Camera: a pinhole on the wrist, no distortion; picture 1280 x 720 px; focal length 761.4 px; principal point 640.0 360.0 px. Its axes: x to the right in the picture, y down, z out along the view. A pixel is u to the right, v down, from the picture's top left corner.
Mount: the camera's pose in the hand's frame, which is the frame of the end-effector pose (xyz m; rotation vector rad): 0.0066 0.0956 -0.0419 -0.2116 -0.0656 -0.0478
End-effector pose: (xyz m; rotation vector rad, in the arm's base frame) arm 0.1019 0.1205 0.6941 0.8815 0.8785 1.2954
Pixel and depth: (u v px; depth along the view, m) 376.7 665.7 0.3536
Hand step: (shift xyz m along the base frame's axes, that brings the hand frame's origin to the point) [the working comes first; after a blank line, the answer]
In the camera's frame: -0.1223 0.1420 0.3536

0.1034 -0.1191 0.4006
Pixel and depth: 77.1 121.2 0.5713
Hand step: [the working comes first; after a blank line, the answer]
In the camera's frame: -0.4224 -0.1792 0.5713

0.4194 -0.4772 0.2891
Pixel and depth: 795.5 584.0 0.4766
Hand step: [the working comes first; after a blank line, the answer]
In the camera's frame: 0.0973 0.1402 0.4766

0.2356 0.0863 0.4614
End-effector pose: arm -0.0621 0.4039 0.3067 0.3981 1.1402 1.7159
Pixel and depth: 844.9 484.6 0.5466
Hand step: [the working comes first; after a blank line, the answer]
In the camera's frame: 0.1471 0.0894 0.5466

0.1218 0.3340 0.4562
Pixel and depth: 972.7 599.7 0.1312
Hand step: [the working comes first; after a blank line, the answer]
In the camera's frame: 0.0573 0.0413 0.1312

-0.0578 0.0816 0.1614
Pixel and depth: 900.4 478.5 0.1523
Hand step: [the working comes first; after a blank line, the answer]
In the camera's frame: 0.0521 0.0237 0.1523

-0.0308 0.0879 0.1648
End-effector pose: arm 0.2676 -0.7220 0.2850 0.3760 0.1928 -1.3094
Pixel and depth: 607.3 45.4 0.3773
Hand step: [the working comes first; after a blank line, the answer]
In the camera's frame: -0.0162 -0.1559 0.3773

-0.0132 -0.0926 0.3482
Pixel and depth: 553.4 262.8 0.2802
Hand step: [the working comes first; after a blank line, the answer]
In the camera's frame: -0.0319 -0.0358 0.2802

0.0886 -0.0239 0.2534
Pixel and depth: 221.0 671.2 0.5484
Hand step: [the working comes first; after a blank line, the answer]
In the camera's frame: -0.3018 0.2241 0.5484

0.3162 0.2173 0.5733
